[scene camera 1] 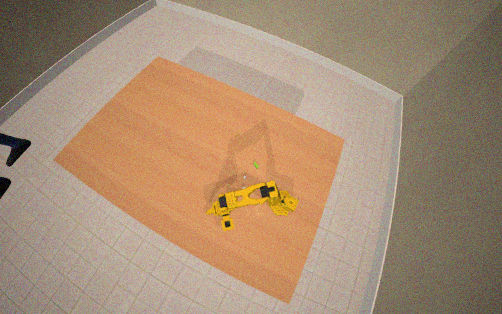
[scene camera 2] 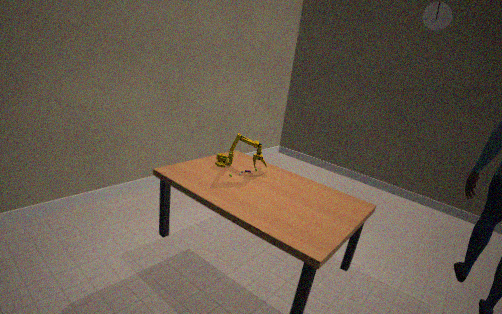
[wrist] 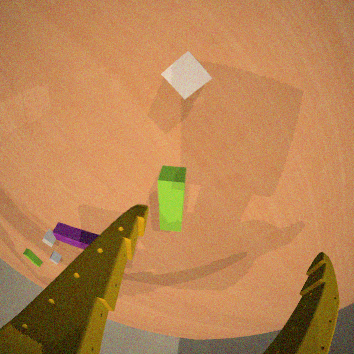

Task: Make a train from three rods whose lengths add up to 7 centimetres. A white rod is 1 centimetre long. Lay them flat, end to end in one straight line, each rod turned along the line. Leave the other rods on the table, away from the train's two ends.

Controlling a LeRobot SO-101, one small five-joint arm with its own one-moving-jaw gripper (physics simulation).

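Places are measured from the arm's base along level axes (x ahead, y left, z up), in millimetres.
Pixels of known places: hand at its tool point: (scene camera 2: 255, 167) (wrist: 146, 217); arm's base at its link origin: (scene camera 1: 276, 201) (scene camera 2: 225, 165).
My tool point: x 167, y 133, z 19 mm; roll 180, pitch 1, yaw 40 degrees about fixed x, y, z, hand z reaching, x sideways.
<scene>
Ahead of a thing's pixels: the offset from my tool point to its top centre. Level surfaces: height alone.
My gripper (wrist: 233, 230) (scene camera 2: 260, 167) is open, with a wide gap between its jaws and nothing held, above the table. A lime green rod @[dx +8, dy +3, dz -9 mm] (wrist: 171, 202) lies beyond the tips, nearer the left jaw in the wrist view. A white rod @[dx -26, dy +41, dz -9 mm] (wrist: 186, 75) lies farther up that view, apart from the green one and turned differently. A purple rod @[dx -2, dy -79, dz -9 mm] (wrist: 72, 235) (scene camera 2: 247, 171) is partly hidden behind the left jaw. Two small white rods @[dx -18, dy -117, dz -9 mm] (wrist: 49, 238) @[dx +0, dy -162, dz -9 mm] (wrist: 55, 257) lie near its left end. Another green rod @[dx -18, dy -236, dz -9 mm] (wrist: 33, 257) (scene camera 1: 256, 165) (scene camera 2: 230, 175) lies beyond them.
The arm (scene camera 1: 250, 195) (scene camera 2: 245, 140) stands near one end of the wooden table @[dz -19 mm] (scene camera 1: 150, 130) (scene camera 2: 280, 200) and hides part of its top in scene camera 1. Arm shadows fall around the rods. Part of a person (scene camera 2: 487, 210) shows beside the table, on the floor.
</scene>
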